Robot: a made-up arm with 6 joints.
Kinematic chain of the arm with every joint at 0, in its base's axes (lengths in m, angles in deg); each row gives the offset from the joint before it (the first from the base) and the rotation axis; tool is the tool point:
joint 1: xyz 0 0 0.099 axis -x
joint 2: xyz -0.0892 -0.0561 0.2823 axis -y
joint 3: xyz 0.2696 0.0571 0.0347 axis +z
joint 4: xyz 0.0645 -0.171 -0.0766 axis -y
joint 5: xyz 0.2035 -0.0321 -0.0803 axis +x
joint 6: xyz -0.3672 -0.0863 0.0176 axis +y
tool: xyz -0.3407 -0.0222 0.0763
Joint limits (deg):
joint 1: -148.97..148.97
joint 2: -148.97..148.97
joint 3: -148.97..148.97
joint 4: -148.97..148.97
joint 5: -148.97..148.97
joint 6: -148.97..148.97
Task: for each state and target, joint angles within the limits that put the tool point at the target. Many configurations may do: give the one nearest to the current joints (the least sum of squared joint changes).
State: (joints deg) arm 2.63 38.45 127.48 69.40 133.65 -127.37
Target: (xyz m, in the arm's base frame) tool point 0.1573 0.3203 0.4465
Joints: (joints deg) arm 53.27 45.04 144.14 69.36 148.97 -120.94
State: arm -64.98 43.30 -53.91 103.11 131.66 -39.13
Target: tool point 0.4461 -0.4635 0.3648
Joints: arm -51.22 71.40 -50.93 102.15 131.27 -60.83
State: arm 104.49 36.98 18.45 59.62 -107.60 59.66
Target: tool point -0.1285 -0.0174 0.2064
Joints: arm 102.46 -7.18 25.60 39.51 -96.06 22.15
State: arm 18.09 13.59 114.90 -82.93 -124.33 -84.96
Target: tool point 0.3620 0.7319 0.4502
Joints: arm 37.81 21.38 114.23 -86.43 -116.42 -82.88
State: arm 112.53 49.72 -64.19 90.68 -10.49 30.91
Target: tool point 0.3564 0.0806 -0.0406
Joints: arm 117.81 66.26 -77.92 89.34 -24.15 28.44
